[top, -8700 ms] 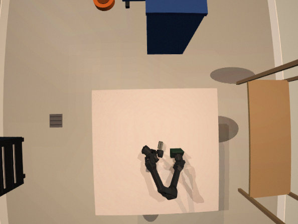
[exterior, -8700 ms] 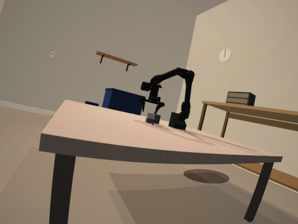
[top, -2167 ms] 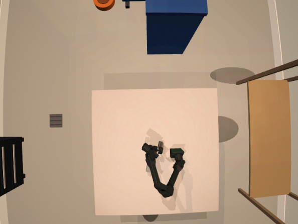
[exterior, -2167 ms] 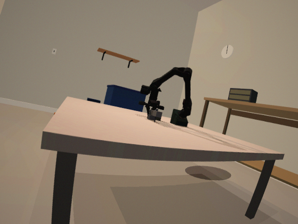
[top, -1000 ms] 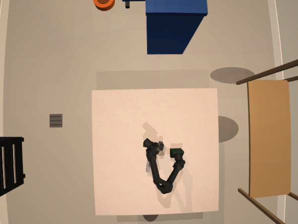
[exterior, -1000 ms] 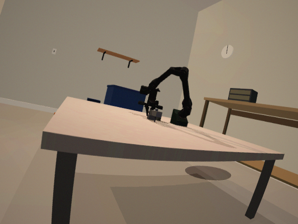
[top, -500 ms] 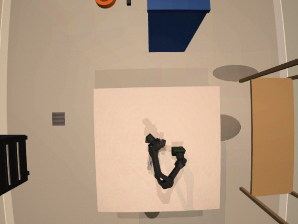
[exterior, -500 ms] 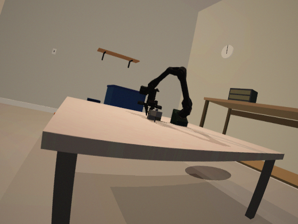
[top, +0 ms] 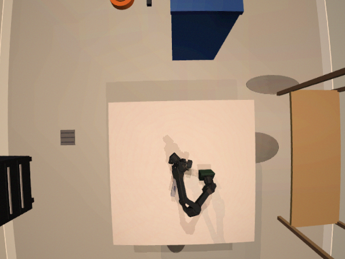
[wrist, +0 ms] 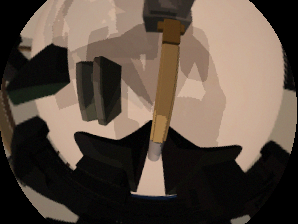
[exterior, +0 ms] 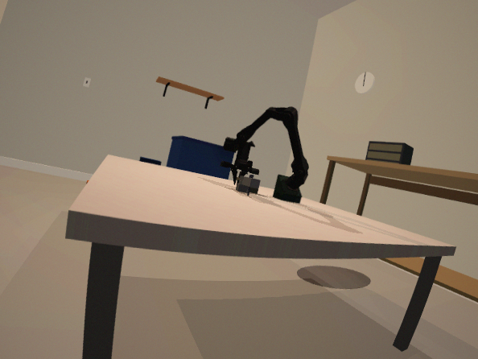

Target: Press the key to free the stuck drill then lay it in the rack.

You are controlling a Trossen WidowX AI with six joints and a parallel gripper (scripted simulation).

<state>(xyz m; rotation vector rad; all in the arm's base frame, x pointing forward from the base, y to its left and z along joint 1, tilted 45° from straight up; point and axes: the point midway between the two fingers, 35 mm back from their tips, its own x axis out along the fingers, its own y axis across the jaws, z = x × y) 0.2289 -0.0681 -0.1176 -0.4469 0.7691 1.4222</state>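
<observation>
Now: the tan drill 10 mm ahead of my gripper tip, 40 mm to the left of it and 40 mm above it. Also, from my gripper tip: grey block 40 mm ahead, 200 mm to the left, 30 mm above; then rack 70 mm behind, 50 mm to the left, 10 mm above; then dark drill 50 mm ahead, 230 mm to the left, 40 mm above.
</observation>
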